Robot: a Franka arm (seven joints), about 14 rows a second.
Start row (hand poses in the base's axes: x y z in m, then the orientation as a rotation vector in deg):
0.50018, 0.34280, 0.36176, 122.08, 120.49, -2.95
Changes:
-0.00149, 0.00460, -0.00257, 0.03, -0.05, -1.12
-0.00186, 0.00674, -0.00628, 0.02, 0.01, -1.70
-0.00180, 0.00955, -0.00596, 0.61, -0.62, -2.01
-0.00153, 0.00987, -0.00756, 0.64, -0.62, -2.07
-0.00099, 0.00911, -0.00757, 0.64, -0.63, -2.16
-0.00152, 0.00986, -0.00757, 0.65, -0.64, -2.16
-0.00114, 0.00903, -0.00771, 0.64, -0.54, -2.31
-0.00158, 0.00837, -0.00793, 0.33, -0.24, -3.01
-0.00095, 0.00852, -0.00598, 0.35, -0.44, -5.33
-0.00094, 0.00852, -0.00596, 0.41, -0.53, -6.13
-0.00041, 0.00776, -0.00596, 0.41, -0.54, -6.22
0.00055, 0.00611, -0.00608, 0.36, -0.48, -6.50
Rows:
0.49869, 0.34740, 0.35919, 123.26, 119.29, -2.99
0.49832, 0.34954, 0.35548, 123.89, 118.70, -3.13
0.49838, 0.35235, 0.35580, 124.28, 118.30, -1.87
0.49865, 0.35267, 0.35420, 124.36, 118.24, -1.85
0.49919, 0.35191, 0.35419, 124.45, 118.14, -1.84
0.49866, 0.35266, 0.35419, 124.45, 118.14, -1.82
0.49904, 0.35183, 0.35405, 124.64, 118.03, -1.96
0.49860, 0.35117, 0.35383, 125.32, 117.30, -2.68
0.49923, 0.35132, 0.35578, 127.63, 114.67, -2.70
0.49924, 0.35132, 0.35580, 128.43, 113.76, -2.63
0.49977, 0.35056, 0.35580, 128.52, 113.66, -2.63
0.50073, 0.34891, 0.35568, 128.79, 113.36, -2.77

